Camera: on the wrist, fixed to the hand. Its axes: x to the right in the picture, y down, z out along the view.
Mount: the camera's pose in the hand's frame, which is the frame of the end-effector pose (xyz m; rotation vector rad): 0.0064 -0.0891 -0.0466 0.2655 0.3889 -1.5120
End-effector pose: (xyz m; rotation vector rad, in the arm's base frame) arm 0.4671 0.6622 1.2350 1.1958 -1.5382 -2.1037
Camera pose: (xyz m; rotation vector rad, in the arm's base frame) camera 0.5193 0.6628 1.1488 -2.0542 0.4019 1.2095
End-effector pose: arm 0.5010 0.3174 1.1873 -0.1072 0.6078 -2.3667
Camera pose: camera 0.4316 0.3905 1.1858 -0.0301 -0.2191 2.2761
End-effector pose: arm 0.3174 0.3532 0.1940 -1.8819 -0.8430 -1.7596
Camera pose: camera 0.2226 0.3872 0.1967 0.3849 2.0508 1.9371
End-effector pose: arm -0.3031 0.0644 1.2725 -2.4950 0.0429 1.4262
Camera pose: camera -0.2466 0.1396 1.3086 -1.6356 -1.1760 0.2457
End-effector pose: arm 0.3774 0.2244 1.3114 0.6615 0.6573 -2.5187
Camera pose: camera 0.3408 0.3177 1.3011 -0.4607 -0.6225 1.8646
